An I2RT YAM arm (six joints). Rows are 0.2 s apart.
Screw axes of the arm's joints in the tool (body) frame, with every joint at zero. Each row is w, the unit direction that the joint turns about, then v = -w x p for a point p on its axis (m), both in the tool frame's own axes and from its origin. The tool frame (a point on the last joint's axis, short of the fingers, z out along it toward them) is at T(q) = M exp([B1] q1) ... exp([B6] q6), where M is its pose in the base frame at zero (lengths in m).
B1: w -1 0 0 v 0 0.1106 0
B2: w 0 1 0 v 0.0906 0 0.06
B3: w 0 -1 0 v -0.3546 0 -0.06
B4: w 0 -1 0 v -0.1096 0 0
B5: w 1 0 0 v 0 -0.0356 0
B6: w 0 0 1 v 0 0 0
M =
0 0 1 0.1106
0 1 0 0
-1 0 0 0.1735
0 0 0 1
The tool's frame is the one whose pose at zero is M.
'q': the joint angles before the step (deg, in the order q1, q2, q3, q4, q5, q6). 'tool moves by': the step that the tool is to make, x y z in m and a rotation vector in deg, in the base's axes. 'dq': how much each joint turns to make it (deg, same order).
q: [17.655 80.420 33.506 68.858 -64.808 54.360]
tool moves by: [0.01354 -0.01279 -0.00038 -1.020 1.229 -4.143]
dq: [-3.324 0.675 1.719 -4.367 0.546 -2.061]
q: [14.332 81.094 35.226 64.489 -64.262 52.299]
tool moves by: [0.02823 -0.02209 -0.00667 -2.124 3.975 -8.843]
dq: [-5.271 2.800 3.888 -9.519 3.147 -4.625]
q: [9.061 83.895 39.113 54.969 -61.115 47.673]
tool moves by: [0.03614 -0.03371 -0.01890 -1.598 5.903 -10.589]
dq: [-6.595 6.552 4.627 -6.464 3.874 -2.747]
